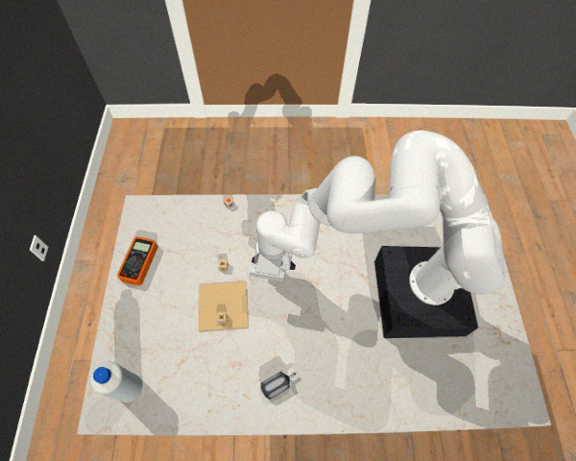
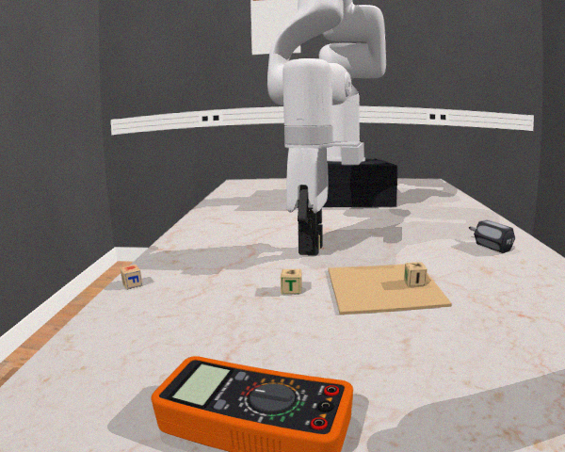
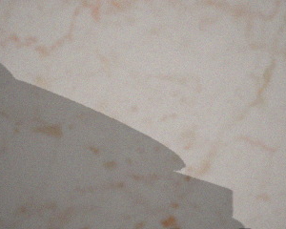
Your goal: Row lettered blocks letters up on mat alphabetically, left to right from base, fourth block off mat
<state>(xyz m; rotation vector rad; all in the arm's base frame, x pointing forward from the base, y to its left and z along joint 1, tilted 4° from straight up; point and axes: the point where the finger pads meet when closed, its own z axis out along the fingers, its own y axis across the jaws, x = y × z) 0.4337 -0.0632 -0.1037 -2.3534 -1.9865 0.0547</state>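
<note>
Now: hand 15 cm short of the tan mat, 10 cm to the right of it and 2 cm above it. The rest, counted from my hand: black plug adapter (2 cm behind, 32 cm to the left); then orange multimeter (41 cm ahead, 3 cm to the right).
</note>
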